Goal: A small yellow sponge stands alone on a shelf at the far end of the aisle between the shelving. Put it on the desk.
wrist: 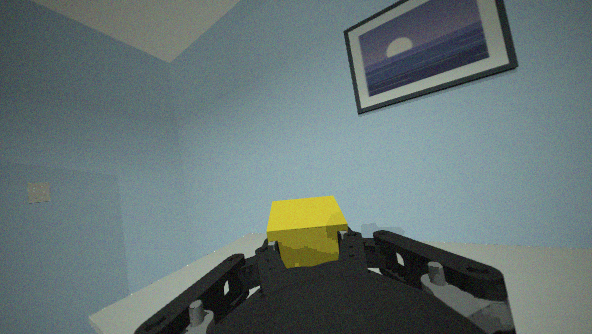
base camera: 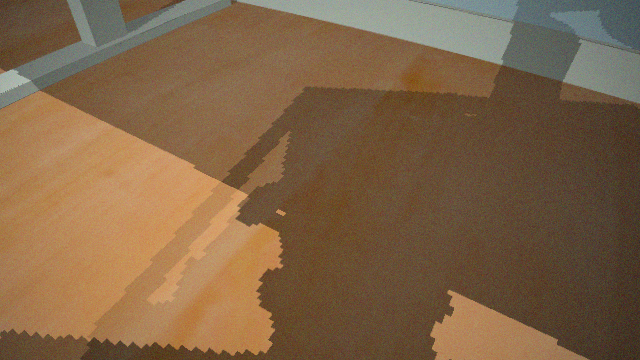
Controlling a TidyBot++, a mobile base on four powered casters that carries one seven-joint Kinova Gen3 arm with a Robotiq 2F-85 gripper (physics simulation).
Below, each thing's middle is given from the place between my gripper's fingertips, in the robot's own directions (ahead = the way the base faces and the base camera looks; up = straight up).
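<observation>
Small yellow sponge [wrist: 306, 229]: my gripper 20 mm above it, 10 mm short of it. Framed sunset picture [wrist: 393, 58]: 540 mm above my hand, 600 mm to the right of it, 550 mm ahead of it. Going by their middles, of the things named here the small yellow sponge is the nearest to my gripper.
</observation>
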